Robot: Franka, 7 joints.
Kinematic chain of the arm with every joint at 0, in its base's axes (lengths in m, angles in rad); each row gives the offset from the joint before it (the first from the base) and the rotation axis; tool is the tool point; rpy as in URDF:
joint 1: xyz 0 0 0.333 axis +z
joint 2: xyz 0 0 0 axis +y
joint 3: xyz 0 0 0.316 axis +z
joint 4: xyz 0.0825 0 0 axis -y
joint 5: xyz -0.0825 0 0.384 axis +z
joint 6: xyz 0 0 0 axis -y
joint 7: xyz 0.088 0 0 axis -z
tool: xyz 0 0 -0.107 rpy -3.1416 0 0
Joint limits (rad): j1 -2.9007..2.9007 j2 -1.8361..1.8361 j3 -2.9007..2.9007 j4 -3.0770..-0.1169 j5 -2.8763..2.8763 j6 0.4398..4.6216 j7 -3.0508..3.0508
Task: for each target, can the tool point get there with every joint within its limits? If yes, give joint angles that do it. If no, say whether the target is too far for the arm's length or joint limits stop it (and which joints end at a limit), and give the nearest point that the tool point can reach.
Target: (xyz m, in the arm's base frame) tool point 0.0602 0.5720 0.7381
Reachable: yes | joints -0.9328 -1.3728 0.9722 -1.6574 0.2953 3.9181 -0.1435
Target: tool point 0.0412 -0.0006 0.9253
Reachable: yes | joints -1.1116 -1.2889 0.1578 -2.0691 -1.6288 2.0525 -1.0503
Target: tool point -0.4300 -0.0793 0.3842
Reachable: yes | joints 1.9096 -0.3759 1.1354 -2.6411 2.1998 1.1628 -2.0897
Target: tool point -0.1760 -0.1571 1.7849
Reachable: no: too far | nearest point -0.1026 -0.0916 1.1798 | short by 0.613 m
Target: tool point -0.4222 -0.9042 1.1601
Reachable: no: too far | nearest point -0.2795 -0.5985 0.8805 | short by 0.438 m
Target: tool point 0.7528 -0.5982 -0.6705
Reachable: no: too far | nearest point 0.4829 -0.3837 -0.2430 | short by 0.549 m
